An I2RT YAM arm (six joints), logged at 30 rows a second.
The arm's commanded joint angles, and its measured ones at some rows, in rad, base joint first. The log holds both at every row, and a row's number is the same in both.
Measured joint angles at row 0: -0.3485 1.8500 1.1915 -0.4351 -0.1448 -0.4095
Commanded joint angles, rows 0 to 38: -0.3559 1.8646 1.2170 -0.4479 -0.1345 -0.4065; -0.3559 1.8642 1.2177 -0.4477 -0.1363 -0.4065; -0.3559 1.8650 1.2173 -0.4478 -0.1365 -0.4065; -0.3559 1.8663 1.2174 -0.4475 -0.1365 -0.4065; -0.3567 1.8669 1.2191 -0.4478 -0.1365 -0.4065; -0.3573 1.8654 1.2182 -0.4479 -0.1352 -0.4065; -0.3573 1.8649 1.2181 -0.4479 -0.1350 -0.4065; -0.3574 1.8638 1.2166 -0.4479 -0.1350 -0.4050; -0.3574 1.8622 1.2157 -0.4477 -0.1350 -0.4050; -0.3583 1.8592 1.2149 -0.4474 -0.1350 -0.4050; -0.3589 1.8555 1.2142 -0.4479 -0.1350 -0.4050; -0.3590 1.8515 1.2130 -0.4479 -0.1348 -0.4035; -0.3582 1.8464 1.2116 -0.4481 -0.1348 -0.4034; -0.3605 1.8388 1.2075 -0.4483 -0.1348 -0.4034; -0.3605 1.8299 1.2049 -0.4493 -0.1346 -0.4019; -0.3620 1.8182 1.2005 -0.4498 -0.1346 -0.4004; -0.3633 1.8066 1.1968 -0.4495 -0.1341 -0.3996; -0.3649 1.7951 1.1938 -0.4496 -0.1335 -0.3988; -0.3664 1.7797 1.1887 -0.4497 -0.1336 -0.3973; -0.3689 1.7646 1.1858 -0.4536 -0.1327 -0.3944; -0.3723 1.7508 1.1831 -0.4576 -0.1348 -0.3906; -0.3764 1.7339 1.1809 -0.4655 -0.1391 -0.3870; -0.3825 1.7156 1.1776 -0.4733 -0.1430 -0.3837; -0.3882 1.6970 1.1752 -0.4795 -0.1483 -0.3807; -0.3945 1.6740 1.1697 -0.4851 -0.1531 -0.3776; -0.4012 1.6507 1.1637 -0.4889 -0.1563 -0.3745; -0.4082 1.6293 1.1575 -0.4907 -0.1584 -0.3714; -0.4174 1.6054 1.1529 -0.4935 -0.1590 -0.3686; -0.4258 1.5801 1.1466 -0.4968 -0.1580 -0.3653; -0.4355 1.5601 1.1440 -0.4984 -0.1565 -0.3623; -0.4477 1.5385 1.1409 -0.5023 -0.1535 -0.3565; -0.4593 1.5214 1.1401 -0.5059 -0.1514 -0.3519; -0.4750 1.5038 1.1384 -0.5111 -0.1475 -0.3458; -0.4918 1.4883 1.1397 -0.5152 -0.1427 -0.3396; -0.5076 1.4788 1.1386 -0.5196 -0.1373 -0.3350; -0.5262 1.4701 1.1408 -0.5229 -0.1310 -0.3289; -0.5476 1.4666 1.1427 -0.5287 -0.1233 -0.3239; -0.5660 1.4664 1.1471 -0.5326 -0.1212 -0.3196; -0.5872 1.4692 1.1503 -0.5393 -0.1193 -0.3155
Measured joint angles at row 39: -0.5488 1.4750 1.1538 -0.4889 -0.1436 -0.3492
